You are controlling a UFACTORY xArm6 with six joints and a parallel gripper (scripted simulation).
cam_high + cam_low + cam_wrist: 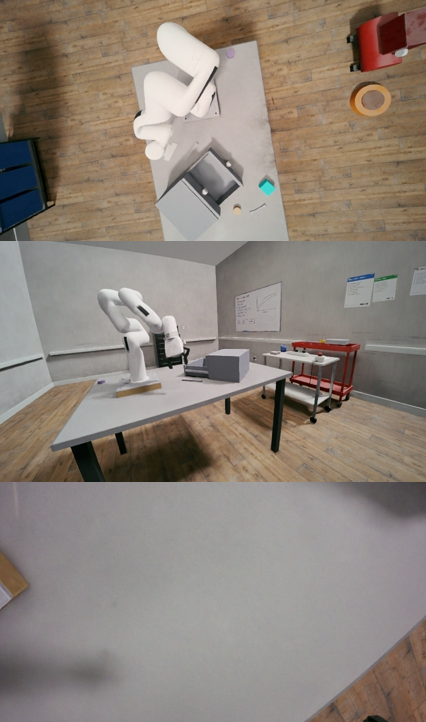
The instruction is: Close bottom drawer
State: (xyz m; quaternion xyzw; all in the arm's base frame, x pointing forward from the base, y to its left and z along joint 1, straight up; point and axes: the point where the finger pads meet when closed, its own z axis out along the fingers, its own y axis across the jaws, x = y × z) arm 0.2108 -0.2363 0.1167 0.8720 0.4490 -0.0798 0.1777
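My hand is 290 mm short of the drawer, 270 mm to the right of it and 130 mm above it. Also, from my hand: tan cylinder: 550 mm ahead, 380 mm to the left, 150 mm below; thin grey strip: 120 mm ahead, 130 mm to the left, 150 mm below; grey cabinet: 360 mm ahead, 180 mm to the left, 90 mm below.
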